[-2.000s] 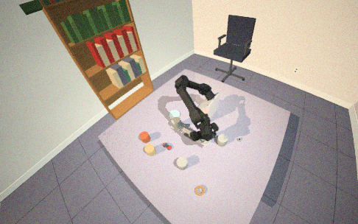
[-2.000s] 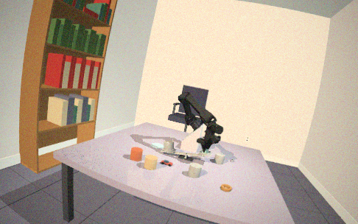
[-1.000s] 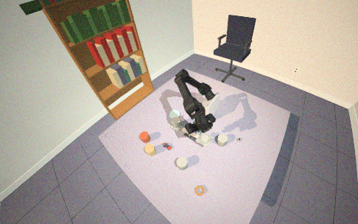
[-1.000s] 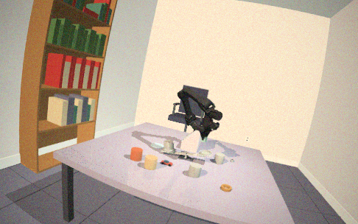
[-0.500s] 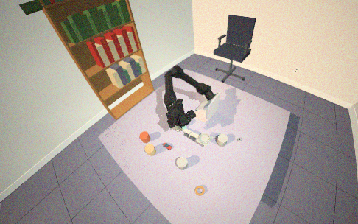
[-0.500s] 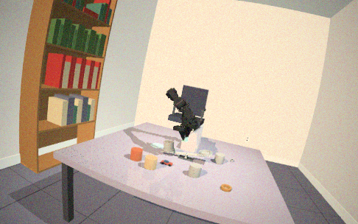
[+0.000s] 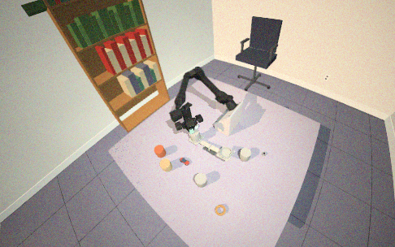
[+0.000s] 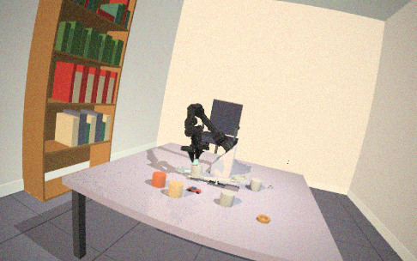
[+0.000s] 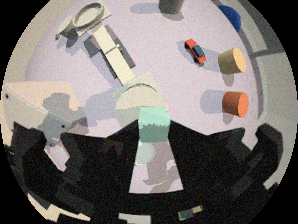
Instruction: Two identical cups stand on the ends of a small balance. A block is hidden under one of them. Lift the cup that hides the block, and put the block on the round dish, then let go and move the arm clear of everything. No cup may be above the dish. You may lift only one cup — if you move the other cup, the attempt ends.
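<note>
The round dish is 100 mm to the right of my gripper tip, 100 mm below it and 90 mm behind it. From my gripper tip the other things lie so: orange cylinder: 260 mm ahead, 90 mm to the right, 70 mm below; then green block: right at my gripper tip; then red toy car: 170 mm ahead, 90 mm below, 80 mm to the left.
</note>
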